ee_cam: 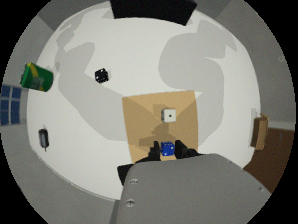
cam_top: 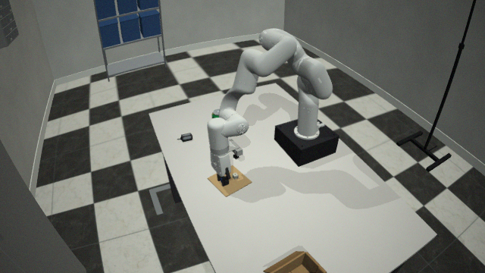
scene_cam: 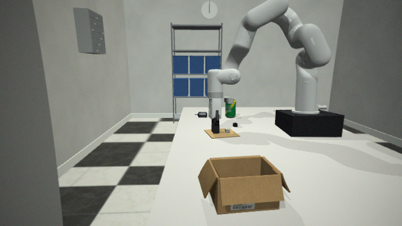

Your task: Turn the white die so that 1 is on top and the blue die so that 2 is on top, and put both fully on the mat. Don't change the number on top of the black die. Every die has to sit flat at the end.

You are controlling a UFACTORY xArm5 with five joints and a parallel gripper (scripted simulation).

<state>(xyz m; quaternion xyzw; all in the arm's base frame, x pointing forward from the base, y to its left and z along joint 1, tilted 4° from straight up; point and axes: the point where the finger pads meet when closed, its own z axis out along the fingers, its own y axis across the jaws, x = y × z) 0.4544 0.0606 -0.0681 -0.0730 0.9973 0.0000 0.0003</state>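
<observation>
Now: hand 1 cm above the blue die. From my hand the other things lie so: tan mat 3 cm behind, 2 cm below; then black die 14 cm to the right, 12 cm behind, 2 cm below; then white die 6 cm behind, 1 cm to the right, 1 cm below.
</observation>
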